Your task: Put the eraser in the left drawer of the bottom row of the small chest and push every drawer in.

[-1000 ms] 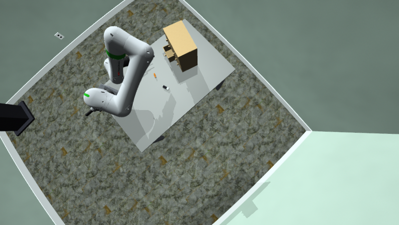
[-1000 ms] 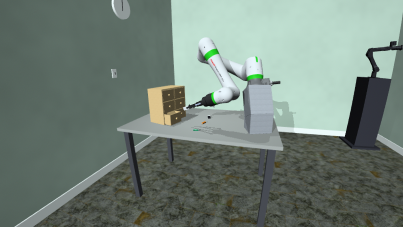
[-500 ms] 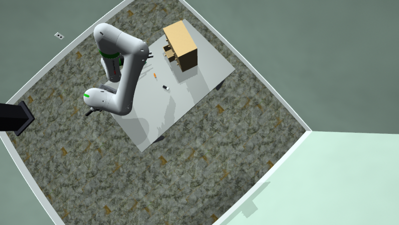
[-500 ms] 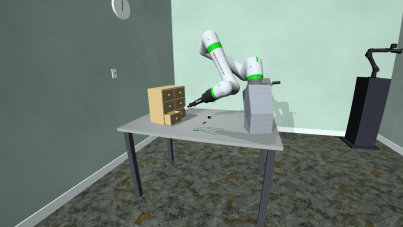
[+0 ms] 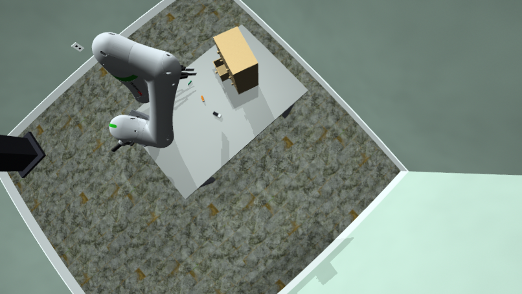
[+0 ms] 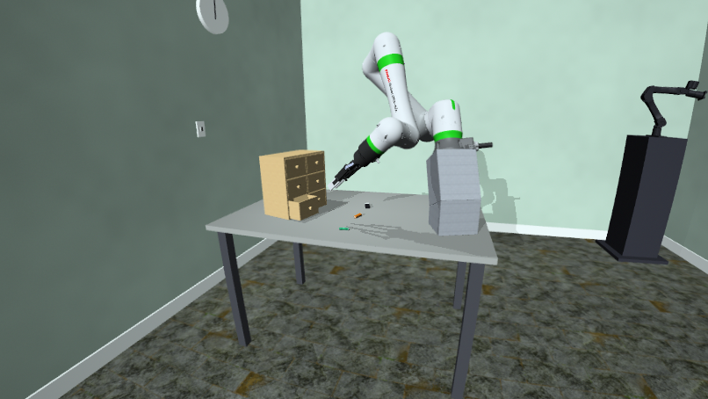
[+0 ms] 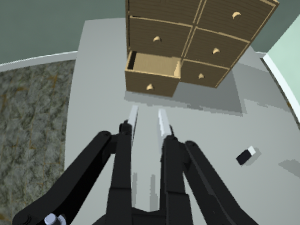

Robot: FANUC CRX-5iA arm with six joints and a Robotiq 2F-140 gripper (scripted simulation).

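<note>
The eraser lies 30 cm to the right of my hand, 19 cm below it and 7 cm behind it. Also, from my hand: green stick 19 cm below, 7 cm to the left, 5 cm behind; orange stick 19 cm below, 11 cm to the right, 7 cm behind.
</note>
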